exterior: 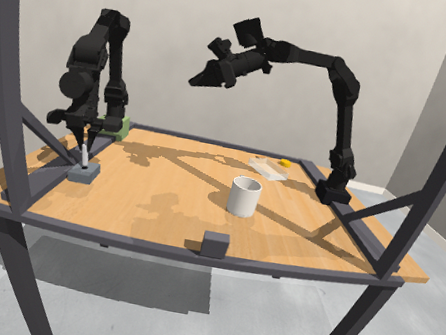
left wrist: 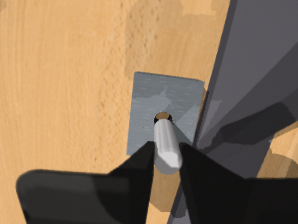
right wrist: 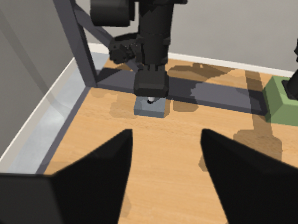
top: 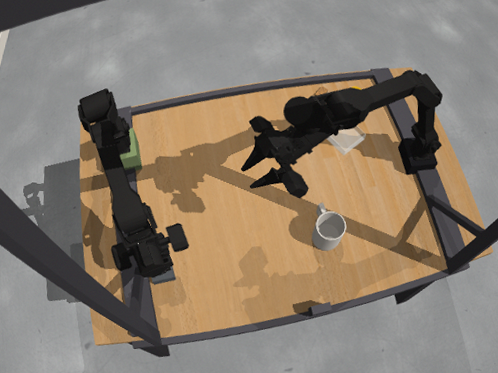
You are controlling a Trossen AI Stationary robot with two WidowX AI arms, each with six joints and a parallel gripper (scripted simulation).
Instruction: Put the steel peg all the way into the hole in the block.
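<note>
Right now the steel peg is 50 mm below my left hand. Also, from my left hand: yellow disc 600 mm to the right, 590 mm ahead, 100 mm below; clear tray 510 mm to the right, 440 mm ahead, 100 mm below.
</note>
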